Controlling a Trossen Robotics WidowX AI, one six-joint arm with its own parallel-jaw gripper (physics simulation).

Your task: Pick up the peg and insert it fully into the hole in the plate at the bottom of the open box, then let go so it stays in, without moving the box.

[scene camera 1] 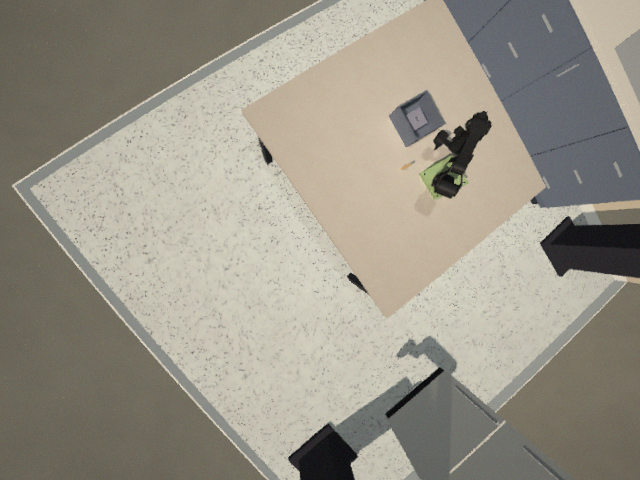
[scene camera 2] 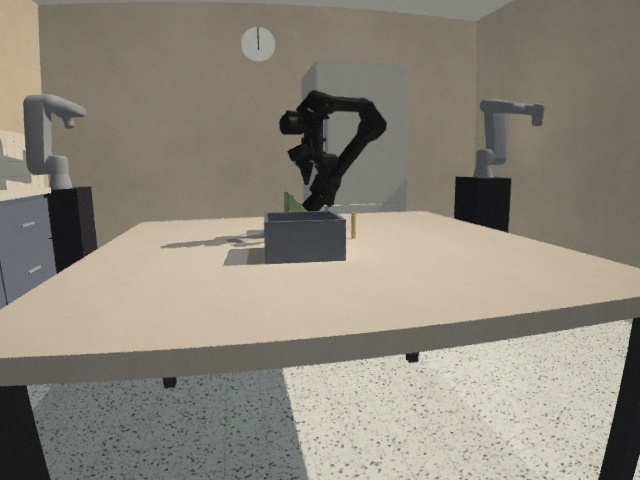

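Seen in the pictures: gripper, fingertip midpoint: (scene camera 1: 441,155) (scene camera 2: 313,186); arm's base at its link origin: (scene camera 2: 306,211).
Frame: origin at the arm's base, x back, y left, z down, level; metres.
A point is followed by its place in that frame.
An orange peg (scene camera 1: 406,165) @[z 0.012, x -0.178, y 0.114 m] (scene camera 2: 353,225) @[z 0.027, x -0.180, y 0.106 m] stands upright on the table, a little apart from the box. The open dark blue-grey box (scene camera 1: 433,109) @[z -0.015, x -0.321, y -0.168 m] (scene camera 2: 305,240) @[z 0.017, x -0.428, y -0.094 m] stands on the table. In scene camera 1 a light plate (scene camera 1: 413,114) @[z 0.012, x -0.363, y -0.079 m] shows at its bottom with a small dark mark near its middle; scene camera 2 hides the inside. My gripper (scene camera 1: 438,143) @[z -0.090, x -0.122, y -0.002 m] (scene camera 2: 309,184) @[z -0.090, x -0.122, y -0.002 m] is open and empty. It hangs above the table between the box and the arm's base, apart from the peg. Its fingers partly overlap the arm in scene camera 2.
A green base piece (scene camera 1: 430,176) @[z 0.029, x -0.051, y 0.025 m] (scene camera 2: 293,203) @[z -0.037, x -0.087, y -0.060 m] lies under the arm's base, close to the peg and box. The table (scene camera 1: 330,129) @[z 0.070, x -0.558, y 0.308 m] (scene camera 2: 310,304) @[z 0.070, x -0.713, y -0.147 m] bears all of these. Blue cabinets (scene camera 1: 547,103) stand along one table edge. Other grey arms (scene camera 2: 38,134) (scene camera 2: 495,131) stand on black pedestals away from the table.
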